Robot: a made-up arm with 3 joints.
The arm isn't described. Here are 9 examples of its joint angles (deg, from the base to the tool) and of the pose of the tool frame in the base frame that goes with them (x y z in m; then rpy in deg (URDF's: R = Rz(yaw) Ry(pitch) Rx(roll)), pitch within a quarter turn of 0, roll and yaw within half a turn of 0).
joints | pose
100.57 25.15 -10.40 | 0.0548 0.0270 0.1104 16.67 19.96 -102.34
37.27 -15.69 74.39 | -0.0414 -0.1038 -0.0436 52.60 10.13 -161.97
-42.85 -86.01 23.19 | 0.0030 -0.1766 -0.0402 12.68 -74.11 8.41
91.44 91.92 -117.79 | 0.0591 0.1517 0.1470 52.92 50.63 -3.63
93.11 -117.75 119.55 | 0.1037 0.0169 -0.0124 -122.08 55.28 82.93
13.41 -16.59 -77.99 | -0.0259 0.0089 -0.1690 -26.66 -45.85 30.99
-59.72 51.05 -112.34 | 0.0069 -0.3107 -0.1601 -97.28 -14.54 0.89
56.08 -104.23 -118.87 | -0.0324 0.0633 -0.1581 -86.90 -29.21 161.61
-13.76 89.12 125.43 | -0.0475 -0.0198 -0.1111 52.33 46.62 56.49
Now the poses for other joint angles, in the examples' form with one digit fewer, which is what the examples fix.
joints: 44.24 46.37 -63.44
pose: 0.060 0.077 -0.076 -0.3 -19.7 -54.3
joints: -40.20 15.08 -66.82
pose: 0.027 -0.221 -0.171 -90.7 -32.6 37.2
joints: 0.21 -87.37 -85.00
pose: -0.069 -0.128 -0.200 -41.0 -31.9 114.7
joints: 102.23 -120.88 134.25
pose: 0.111 0.050 0.005 -118.5 38.3 96.4
